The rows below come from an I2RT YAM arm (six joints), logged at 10 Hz.
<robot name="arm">
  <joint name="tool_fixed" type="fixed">
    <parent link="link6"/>
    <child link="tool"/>
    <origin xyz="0 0 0" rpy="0 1.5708 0"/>
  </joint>
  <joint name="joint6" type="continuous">
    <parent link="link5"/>
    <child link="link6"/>
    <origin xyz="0.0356 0 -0.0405" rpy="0 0 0"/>
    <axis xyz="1 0 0"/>
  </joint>
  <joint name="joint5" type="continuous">
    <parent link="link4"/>
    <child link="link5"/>
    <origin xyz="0.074 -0.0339 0.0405" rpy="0 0 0"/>
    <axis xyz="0 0 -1"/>
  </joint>
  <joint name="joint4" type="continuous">
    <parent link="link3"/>
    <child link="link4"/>
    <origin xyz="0.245 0.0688 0.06" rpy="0 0 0"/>
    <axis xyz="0 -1 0"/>
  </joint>
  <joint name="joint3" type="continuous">
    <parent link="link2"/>
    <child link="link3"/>
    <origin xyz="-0.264 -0.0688 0" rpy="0 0 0"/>
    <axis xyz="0 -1 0"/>
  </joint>
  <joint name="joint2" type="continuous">
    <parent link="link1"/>
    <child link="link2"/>
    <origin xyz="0.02 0.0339 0.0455" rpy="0 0 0"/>
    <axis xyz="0 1 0"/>
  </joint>
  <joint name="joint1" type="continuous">
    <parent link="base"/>
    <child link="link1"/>
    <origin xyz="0 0 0.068" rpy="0 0 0"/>
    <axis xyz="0 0 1"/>
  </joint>
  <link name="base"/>
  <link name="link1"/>
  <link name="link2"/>
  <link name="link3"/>
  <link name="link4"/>
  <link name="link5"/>
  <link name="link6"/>
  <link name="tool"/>
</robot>
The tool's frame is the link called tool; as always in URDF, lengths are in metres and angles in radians. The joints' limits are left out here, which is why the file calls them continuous.
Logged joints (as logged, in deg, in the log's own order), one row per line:
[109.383, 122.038, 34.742, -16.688, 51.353, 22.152]
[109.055, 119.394, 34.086, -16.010, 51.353, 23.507]
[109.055, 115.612, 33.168, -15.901, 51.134, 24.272]
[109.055, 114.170, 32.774, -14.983, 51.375, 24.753]
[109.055, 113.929, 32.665, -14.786, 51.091, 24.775]
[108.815, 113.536, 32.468, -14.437, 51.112, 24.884]
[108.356, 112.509, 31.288, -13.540, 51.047, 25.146]
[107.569, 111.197, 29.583, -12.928, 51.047, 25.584]
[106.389, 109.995, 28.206, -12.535, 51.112, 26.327]
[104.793, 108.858, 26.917, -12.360, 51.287, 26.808]
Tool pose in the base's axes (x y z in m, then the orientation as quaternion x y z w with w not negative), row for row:
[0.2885, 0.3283, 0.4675, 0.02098, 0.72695, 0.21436, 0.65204]
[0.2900, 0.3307, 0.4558, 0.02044, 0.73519, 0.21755, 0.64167]
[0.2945, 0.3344, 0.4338, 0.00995, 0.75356, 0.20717, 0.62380]
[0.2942, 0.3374, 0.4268, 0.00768, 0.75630, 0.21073, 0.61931]
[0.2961, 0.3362, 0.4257, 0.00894, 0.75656, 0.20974, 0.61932]
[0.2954, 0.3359, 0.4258, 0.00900, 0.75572, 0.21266, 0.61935]
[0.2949, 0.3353, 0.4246, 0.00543, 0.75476, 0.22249, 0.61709]
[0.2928, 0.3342, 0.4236, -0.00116, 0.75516, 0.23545, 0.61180]
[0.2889, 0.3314, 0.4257, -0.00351, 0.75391, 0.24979, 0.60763]
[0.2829, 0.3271, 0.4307, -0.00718, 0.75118, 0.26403, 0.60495]
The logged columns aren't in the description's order. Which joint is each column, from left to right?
Columns, left to right: joint2, joint3, joint5, joint4, joint1, joint6.
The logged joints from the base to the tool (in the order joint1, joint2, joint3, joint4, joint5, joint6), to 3 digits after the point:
[51.353, 109.383, 122.038, -16.688, 34.742, 22.152]
[51.353, 109.055, 119.394, -16.010, 34.086, 23.507]
[51.134, 109.055, 115.612, -15.901, 33.168, 24.272]
[51.375, 109.055, 114.170, -14.983, 32.774, 24.753]
[51.091, 109.055, 113.929, -14.786, 32.665, 24.775]
[51.112, 108.815, 113.536, -14.437, 32.468, 24.884]
[51.047, 108.356, 112.509, -13.540, 31.288, 25.146]
[51.047, 107.569, 111.197, -12.928, 29.583, 25.584]
[51.112, 106.389, 109.995, -12.535, 28.206, 26.327]
[51.287, 104.793, 108.858, -12.360, 26.917, 26.808]

